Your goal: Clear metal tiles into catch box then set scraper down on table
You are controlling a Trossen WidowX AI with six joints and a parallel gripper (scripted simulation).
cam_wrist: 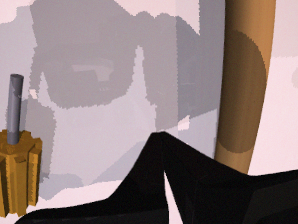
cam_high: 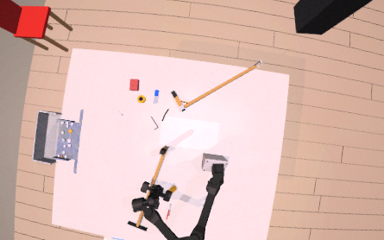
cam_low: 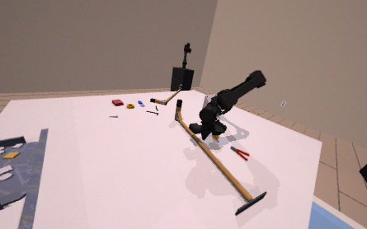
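The yellow tool is 80 mm behind my gripper tip, 30 mm to the left of it and 10 mm above it. Also, from my gripper tip: hex key 400 mm to the right, 20 mm ahead, 10 mm below; then yellow ring 580 mm to the right, 110 mm ahead; then blue-white piece 590 mm to the right, 20 mm ahead.
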